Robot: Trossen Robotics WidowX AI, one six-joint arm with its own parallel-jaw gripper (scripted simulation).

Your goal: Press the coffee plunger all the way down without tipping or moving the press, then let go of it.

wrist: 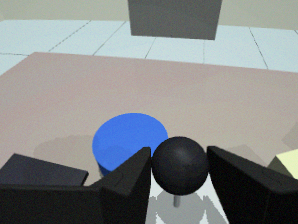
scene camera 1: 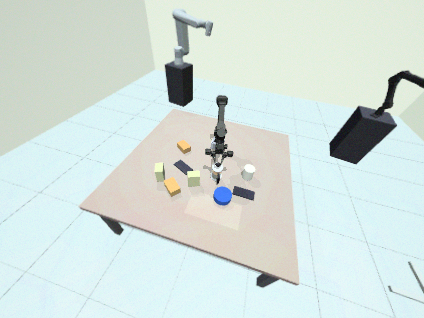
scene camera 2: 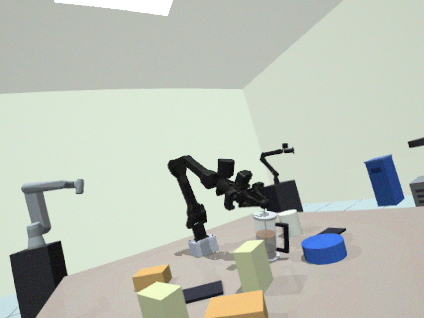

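A blue disc is visible to me, and so is a glass coffee press. I see my own gripper as well, and the wrist view shows that gripper too.
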